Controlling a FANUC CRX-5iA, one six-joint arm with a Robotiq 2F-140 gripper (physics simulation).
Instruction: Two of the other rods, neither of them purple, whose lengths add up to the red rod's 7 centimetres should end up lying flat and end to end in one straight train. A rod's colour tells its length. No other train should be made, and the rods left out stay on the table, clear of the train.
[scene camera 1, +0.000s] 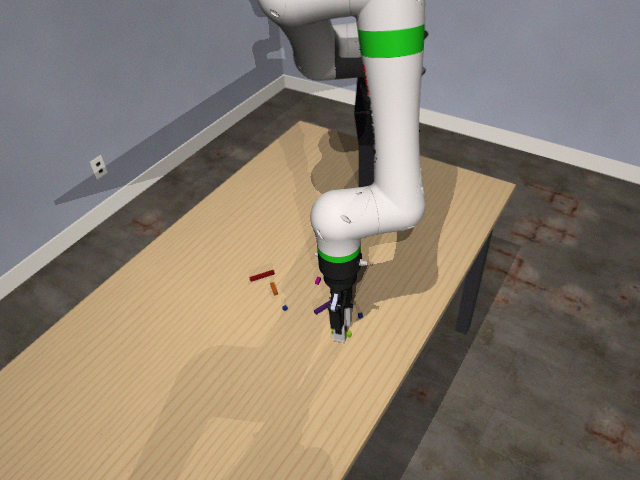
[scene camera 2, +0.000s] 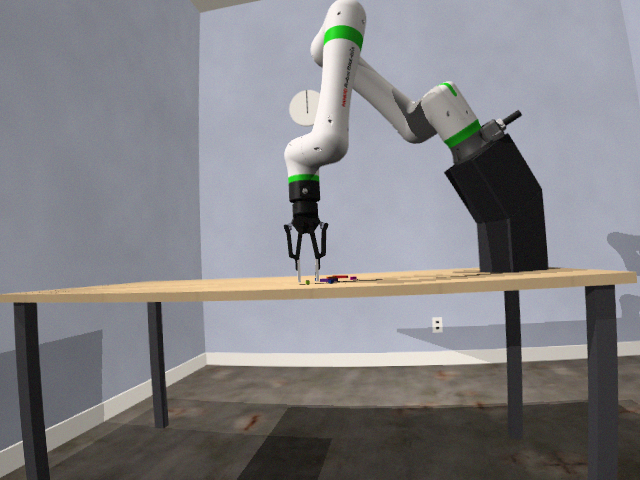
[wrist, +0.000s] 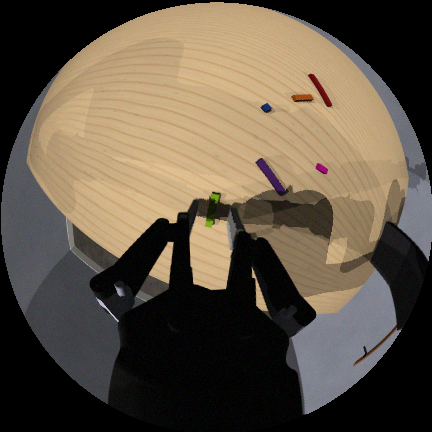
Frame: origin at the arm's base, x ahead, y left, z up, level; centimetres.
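Where they show: gripper, fingertip midpoint: (scene camera 1: 342, 331) (scene camera 2: 308, 281) (wrist: 212, 212); arm's base at its link origin: (scene camera 2: 475, 153).
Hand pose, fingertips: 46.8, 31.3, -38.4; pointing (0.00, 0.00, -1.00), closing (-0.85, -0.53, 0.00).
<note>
Things, the pixels of their centre, and the offset from my fingertips, as dx, dy, dz. Level surfaces: height alone.
- lime rod at the middle of its body: (wrist: 211, 209) (scene camera 1: 341, 332) (scene camera 2: 307, 282) +0.4, -0.1, -0.1
- purple rod at the middle of its body: (wrist: 270, 176) (scene camera 1: 324, 306) -2.1, -9.4, -0.1
- red rod at the middle of its body: (wrist: 320, 89) (scene camera 1: 262, 275) +3.2, -29.9, -0.1
- orange rod at the middle of its body: (wrist: 302, 97) (scene camera 1: 273, 288) +3.7, -23.6, -0.1
- magenta rod at the middle of its body: (wrist: 321, 168) (scene camera 1: 317, 280) (scene camera 2: 353, 278) -7.0, -17.6, -0.1
- small blue piece at the middle of its body: (wrist: 265, 107) (scene camera 1: 284, 308) +5.7, -16.2, -0.1
- wooden table at its surface level: dz -0.7
My gripper (scene camera 1: 343, 328) (scene camera 2: 308, 281) (wrist: 212, 212) is partly open, its fingertips low at the table on either side of the lime rod (scene camera 1: 348, 334) (scene camera 2: 307, 282) (wrist: 214, 201), not clamped on it. The lime rod lies flat. The purple rod (scene camera 1: 321, 308) (wrist: 270, 176) lies near the gripper, partly hidden in scene camera 1. The red rod (scene camera 1: 262, 275) (wrist: 320, 90) and orange rod (scene camera 1: 273, 288) (wrist: 302, 98) lie close together, apart. The magenta rod (scene camera 1: 317, 280) (scene camera 2: 353, 278) (wrist: 322, 168) lies alone. One small blue piece (scene camera 1: 284, 307) (wrist: 266, 107) is near the orange rod; another blue piece (scene camera 1: 360, 315) (scene camera 2: 331, 281) is near the gripper, hidden in the wrist view.
The wooden table (scene camera 1: 217, 310) (scene camera 2: 155, 290) (wrist: 150, 110) bears all the rods. Its long edge runs to the right of the gripper in scene camera 1. The arm reaches over the table from its black pedestal (scene camera 2: 509, 206), and its shadow falls across the table top.
</note>
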